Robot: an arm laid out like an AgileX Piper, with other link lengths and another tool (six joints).
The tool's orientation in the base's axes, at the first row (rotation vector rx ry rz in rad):
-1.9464, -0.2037, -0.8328
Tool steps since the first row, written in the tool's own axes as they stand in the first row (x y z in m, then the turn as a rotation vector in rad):
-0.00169, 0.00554, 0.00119, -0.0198, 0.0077, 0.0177
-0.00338, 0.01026, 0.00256, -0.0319, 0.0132, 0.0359
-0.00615, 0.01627, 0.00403, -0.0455, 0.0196, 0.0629
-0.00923, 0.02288, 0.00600, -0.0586, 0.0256, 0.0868
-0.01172, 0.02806, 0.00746, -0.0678, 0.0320, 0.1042
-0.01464, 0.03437, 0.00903, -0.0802, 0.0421, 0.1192
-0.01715, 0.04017, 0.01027, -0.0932, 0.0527, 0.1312
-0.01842, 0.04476, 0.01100, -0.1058, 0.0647, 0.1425
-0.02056, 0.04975, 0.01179, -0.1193, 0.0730, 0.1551
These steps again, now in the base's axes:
0.00187, -0.00152, -0.00540, -0.0030, 0.0147, -0.0232
0.00344, -0.00246, -0.01026, -0.0011, 0.0295, -0.0401
0.00485, -0.00377, -0.01676, 0.0043, 0.0515, -0.0612
0.00653, -0.00492, -0.02404, 0.0084, 0.0709, -0.0808
0.00776, -0.00586, -0.02976, 0.0125, 0.0840, -0.0963
0.00924, -0.00722, -0.03660, 0.0149, 0.0938, -0.1157
0.01063, -0.00866, -0.04272, 0.0157, 0.1009, -0.1351
0.01216, -0.01016, -0.04704, 0.0171, 0.1067, -0.1550
0.01325, -0.01164, -0.05221, 0.0167, 0.1156, -0.1731

